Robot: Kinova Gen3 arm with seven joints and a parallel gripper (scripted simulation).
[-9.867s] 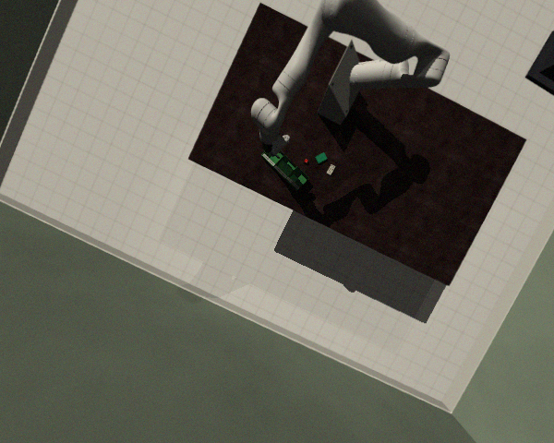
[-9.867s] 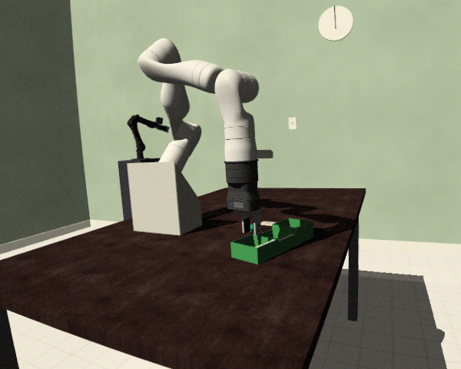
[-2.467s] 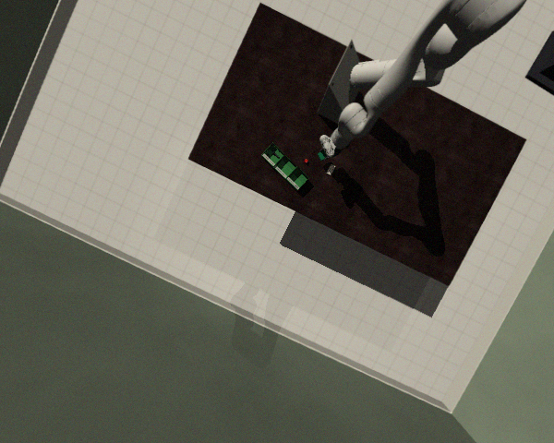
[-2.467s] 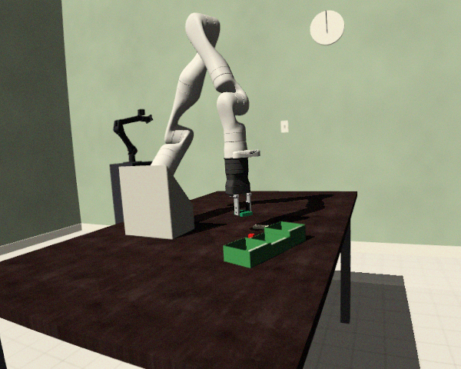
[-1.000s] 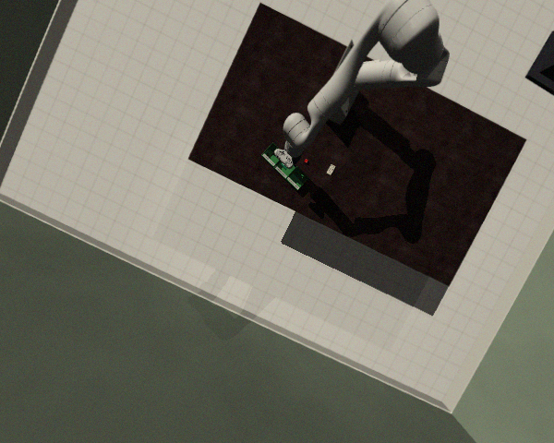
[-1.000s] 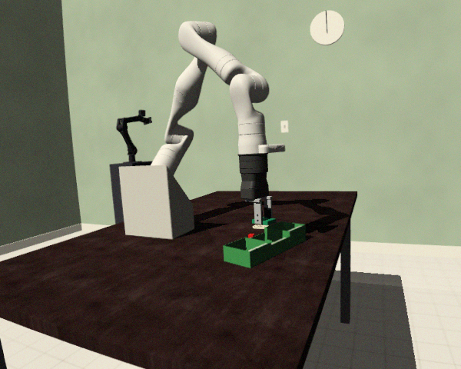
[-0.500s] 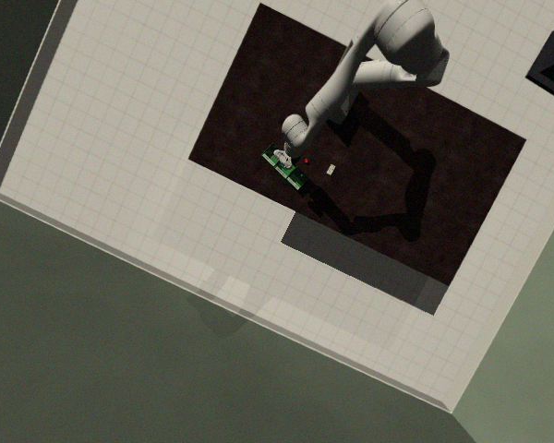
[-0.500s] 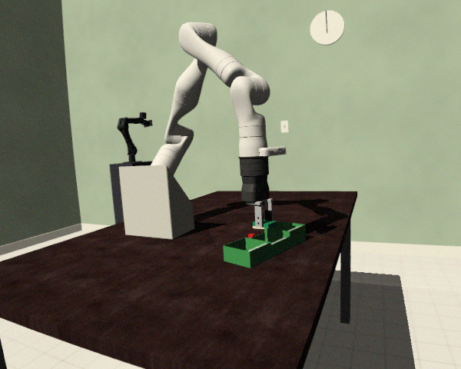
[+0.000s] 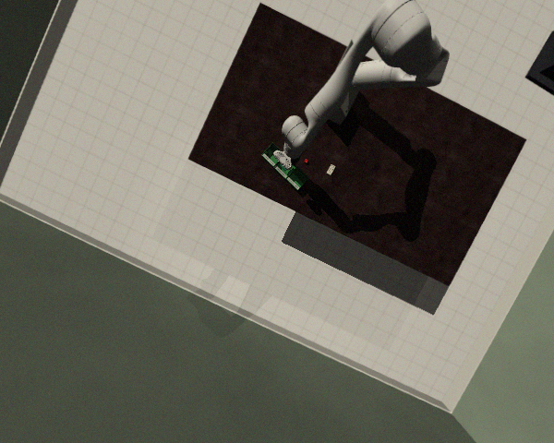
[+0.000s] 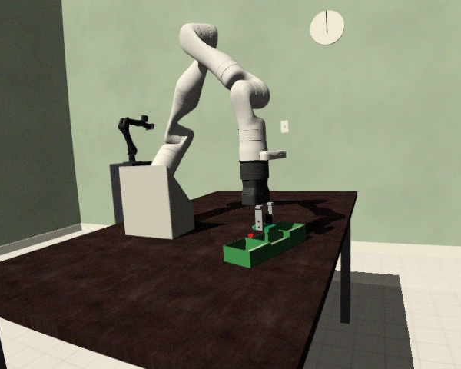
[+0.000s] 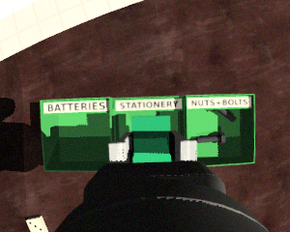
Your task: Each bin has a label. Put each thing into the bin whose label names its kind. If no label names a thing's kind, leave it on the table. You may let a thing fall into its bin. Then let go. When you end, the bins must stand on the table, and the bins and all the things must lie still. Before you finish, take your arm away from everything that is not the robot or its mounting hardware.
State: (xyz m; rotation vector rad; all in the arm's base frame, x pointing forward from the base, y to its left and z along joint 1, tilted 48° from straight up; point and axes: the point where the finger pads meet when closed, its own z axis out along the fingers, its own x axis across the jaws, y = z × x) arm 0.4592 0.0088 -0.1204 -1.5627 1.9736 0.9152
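Now: the three-compartment green bin row 1 cm ahead of my hand and 5 cm below it. The rest, counted from my hand: white dotted tile 10 cm behind, 21 cm to the left, 7 cm below; teal block 1 cm below; red die 8 cm behind, 8 cm to the left, 7 cm below.
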